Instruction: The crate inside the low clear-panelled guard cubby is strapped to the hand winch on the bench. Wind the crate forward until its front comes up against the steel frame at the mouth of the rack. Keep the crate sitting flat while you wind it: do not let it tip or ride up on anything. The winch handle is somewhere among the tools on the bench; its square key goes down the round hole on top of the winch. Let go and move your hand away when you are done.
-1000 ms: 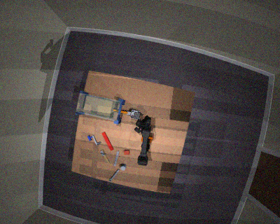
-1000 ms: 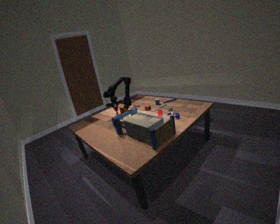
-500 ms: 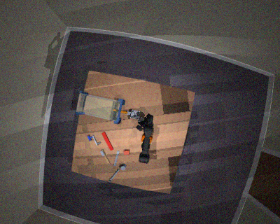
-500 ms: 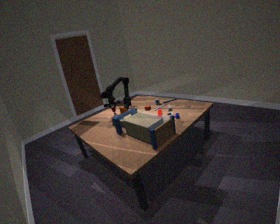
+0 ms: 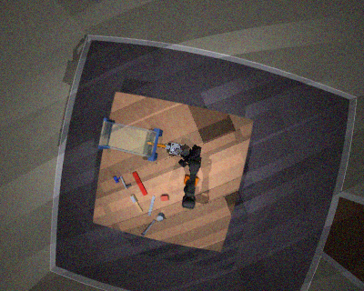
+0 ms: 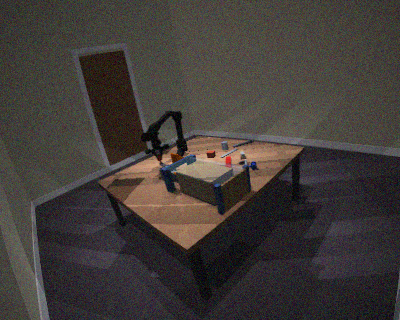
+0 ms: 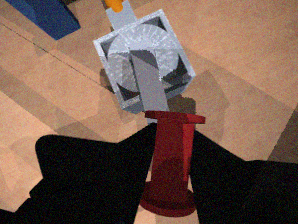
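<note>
The red-knobbed winch handle lies 30 mm below my gripper tip and 20 mm ahead of it. From my gripper tip the other things lie so: blue frame: 240 mm ahead, 30 mm below; grey hand winch: 100 mm below, 70 mm ahead, 10 mm to the right; red knob: 10 mm to the left, 10 mm behind.
</note>
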